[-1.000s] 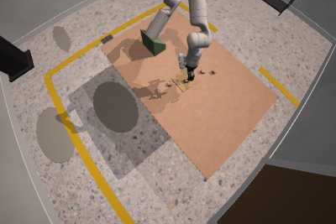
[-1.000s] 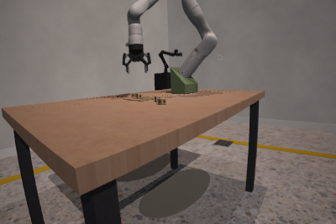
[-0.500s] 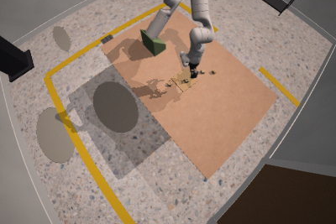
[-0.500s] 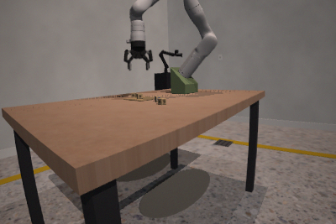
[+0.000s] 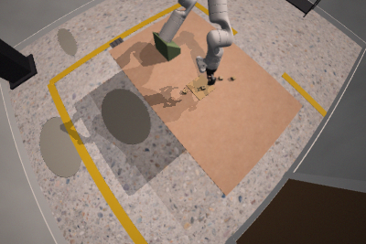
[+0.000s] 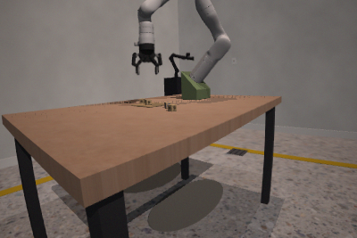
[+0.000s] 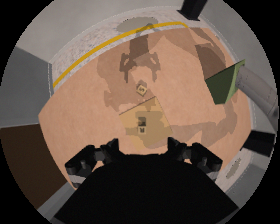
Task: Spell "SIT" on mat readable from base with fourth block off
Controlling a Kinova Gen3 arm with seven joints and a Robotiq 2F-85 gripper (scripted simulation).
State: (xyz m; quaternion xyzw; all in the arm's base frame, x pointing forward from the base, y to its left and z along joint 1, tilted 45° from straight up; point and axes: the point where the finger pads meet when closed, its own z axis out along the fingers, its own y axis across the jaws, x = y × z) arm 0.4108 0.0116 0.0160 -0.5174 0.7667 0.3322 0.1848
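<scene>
Now: the tan mat 20 mm behind my hand and 150 mm below it.
</scene>
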